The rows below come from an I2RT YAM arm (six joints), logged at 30 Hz.
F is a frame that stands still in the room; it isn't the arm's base.
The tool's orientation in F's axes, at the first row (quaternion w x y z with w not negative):
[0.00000, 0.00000, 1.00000, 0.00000]
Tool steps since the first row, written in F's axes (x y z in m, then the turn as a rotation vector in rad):
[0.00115, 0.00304, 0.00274, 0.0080, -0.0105, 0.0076]
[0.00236, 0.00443, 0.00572, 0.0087, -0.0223, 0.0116]
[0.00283, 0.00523, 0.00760, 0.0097, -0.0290, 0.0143]
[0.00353, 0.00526, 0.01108, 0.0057, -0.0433, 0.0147]
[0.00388, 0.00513, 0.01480, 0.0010, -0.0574, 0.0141]
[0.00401, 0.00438, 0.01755, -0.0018, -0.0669, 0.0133]
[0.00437, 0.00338, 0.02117, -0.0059, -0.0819, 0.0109]
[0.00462, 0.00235, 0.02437, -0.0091, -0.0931, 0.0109]
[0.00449, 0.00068, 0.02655, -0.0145, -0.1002, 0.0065]
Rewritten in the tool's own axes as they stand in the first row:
[-0.00115, 0.00304, -0.00274, -0.0080, -0.0105, -0.0076]
[-0.00236, 0.00443, -0.00572, -0.0087, -0.0223, -0.0116]
[-0.00283, 0.00523, -0.00760, -0.0097, -0.0290, -0.0143]
[-0.00353, 0.00526, -0.01108, -0.0057, -0.0433, -0.0147]
[-0.00388, 0.00513, -0.01480, -0.0010, -0.0574, -0.0141]
[-0.00401, 0.00438, -0.01755, 0.0018, -0.0669, -0.0133]
[-0.00437, 0.00338, -0.02117, 0.0059, -0.0819, -0.0109]
[-0.00462, 0.00235, -0.02437, 0.0091, -0.0931, -0.0109]
[-0.00449, 0.00068, -0.02655, 0.0145, -0.1002, -0.0065]

